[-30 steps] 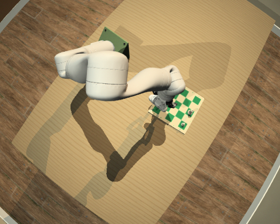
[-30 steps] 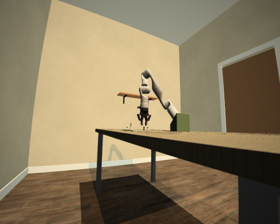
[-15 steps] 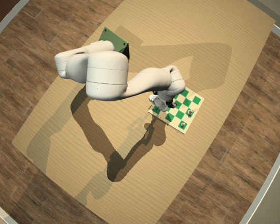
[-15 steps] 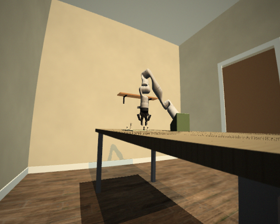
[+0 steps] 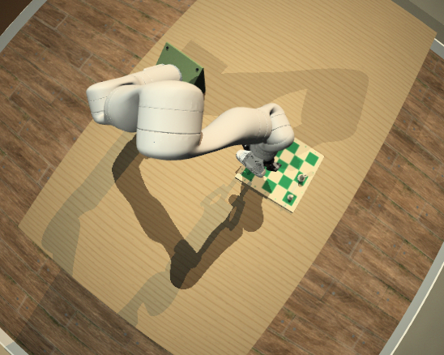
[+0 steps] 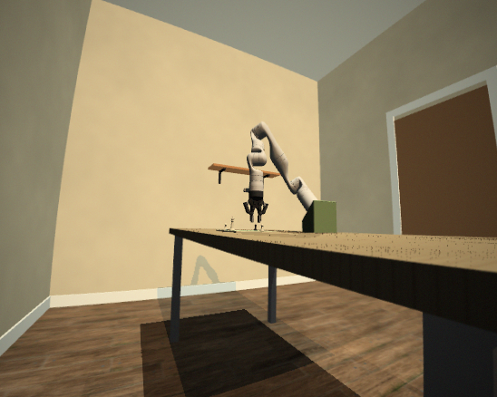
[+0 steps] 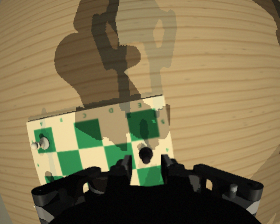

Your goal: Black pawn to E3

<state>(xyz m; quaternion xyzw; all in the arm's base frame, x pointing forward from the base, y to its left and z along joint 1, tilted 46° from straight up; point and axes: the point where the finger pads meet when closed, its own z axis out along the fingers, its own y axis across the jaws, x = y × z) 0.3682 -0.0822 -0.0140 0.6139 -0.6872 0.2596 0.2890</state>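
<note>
My hand is 4 cm above the black pawn. From my hand the other things lie so: green-and-cream chessboard (7 cm ahead, 4 cm to the left, 6 cm below).
</note>
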